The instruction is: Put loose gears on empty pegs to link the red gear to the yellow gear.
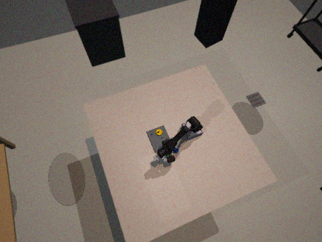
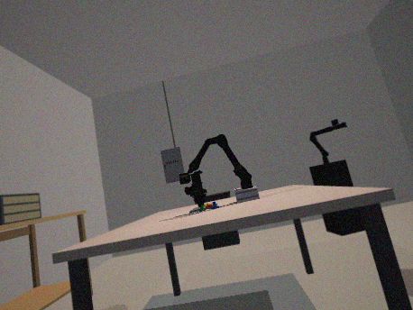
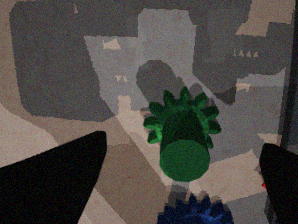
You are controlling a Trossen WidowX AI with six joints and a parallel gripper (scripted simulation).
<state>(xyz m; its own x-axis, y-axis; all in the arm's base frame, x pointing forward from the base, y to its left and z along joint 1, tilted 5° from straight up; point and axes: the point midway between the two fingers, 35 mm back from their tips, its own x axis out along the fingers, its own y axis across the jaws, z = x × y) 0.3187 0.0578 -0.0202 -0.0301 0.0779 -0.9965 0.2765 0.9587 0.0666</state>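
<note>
Now: gripper tip 8 cm to the left of the red gear, 5 cm past it and 1 cm above it. Also, from my gripper tip: dark blue gear 8 cm behind, 1 cm to the left, 1 cm below; then green gear 1 cm below; then red arrow 6 cm behind, 5 cm to the right, 2 cm below.
</note>
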